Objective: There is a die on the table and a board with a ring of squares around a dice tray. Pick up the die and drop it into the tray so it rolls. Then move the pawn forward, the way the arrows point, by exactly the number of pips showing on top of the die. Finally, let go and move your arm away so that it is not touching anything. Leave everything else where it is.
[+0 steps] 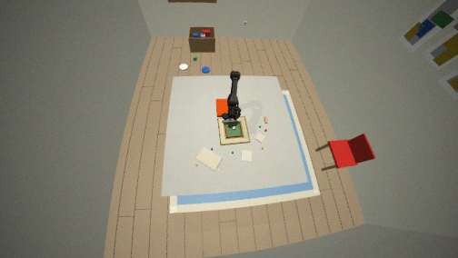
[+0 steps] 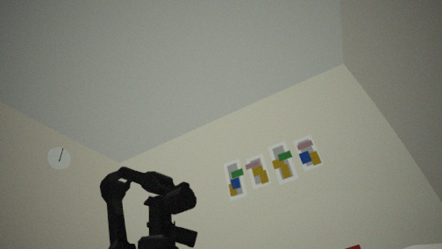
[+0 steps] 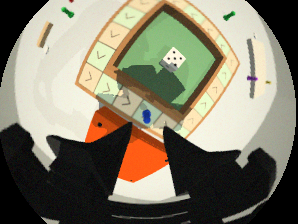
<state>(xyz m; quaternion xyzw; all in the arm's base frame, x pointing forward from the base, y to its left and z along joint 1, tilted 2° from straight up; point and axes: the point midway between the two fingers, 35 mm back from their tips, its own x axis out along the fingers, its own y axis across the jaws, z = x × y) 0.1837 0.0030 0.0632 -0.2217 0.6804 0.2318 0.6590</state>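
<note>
The blue pawn lies 4 cm below my gripper tip. The rest, counted from my gripper tip: die 9 cm ahead, 4 cm to the left, 4 cm below; then green dice tray 10 cm ahead, 6 cm below, 4 cm to the left.
</note>
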